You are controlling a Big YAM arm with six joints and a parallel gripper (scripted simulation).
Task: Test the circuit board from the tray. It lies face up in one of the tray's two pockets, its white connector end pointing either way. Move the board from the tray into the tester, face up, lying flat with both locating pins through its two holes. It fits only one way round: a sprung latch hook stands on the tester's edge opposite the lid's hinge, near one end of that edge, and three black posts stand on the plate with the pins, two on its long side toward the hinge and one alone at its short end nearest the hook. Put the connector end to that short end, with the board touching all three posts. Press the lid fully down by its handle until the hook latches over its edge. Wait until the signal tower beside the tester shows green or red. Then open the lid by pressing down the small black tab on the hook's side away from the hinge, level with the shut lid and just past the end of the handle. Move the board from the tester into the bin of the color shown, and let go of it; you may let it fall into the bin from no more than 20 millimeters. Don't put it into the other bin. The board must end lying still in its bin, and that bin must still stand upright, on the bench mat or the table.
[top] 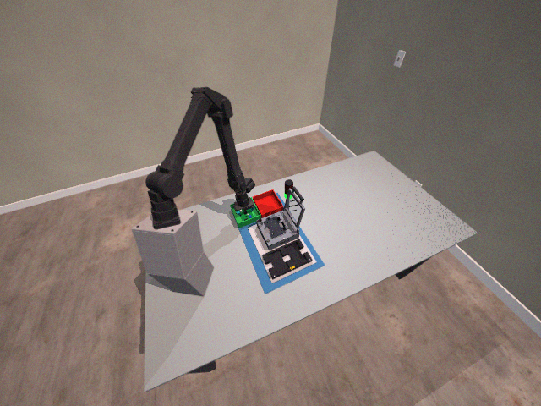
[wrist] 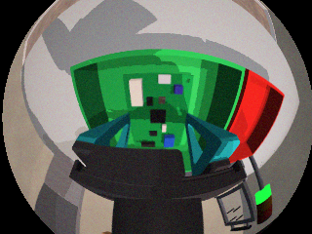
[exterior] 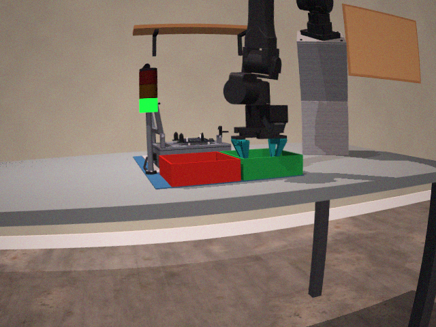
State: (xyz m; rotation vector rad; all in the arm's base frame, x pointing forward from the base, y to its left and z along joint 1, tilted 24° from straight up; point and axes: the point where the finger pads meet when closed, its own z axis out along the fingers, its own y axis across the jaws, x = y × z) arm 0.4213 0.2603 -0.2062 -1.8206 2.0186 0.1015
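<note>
The green bin lies right at my hand. The rest, counted from my hand: green circuit board (right at my hand); latch hook (140 mm to the right, 70 mm above, 30 mm ahead); red bin (150 mm ahead, 10 mm to the right).
</note>
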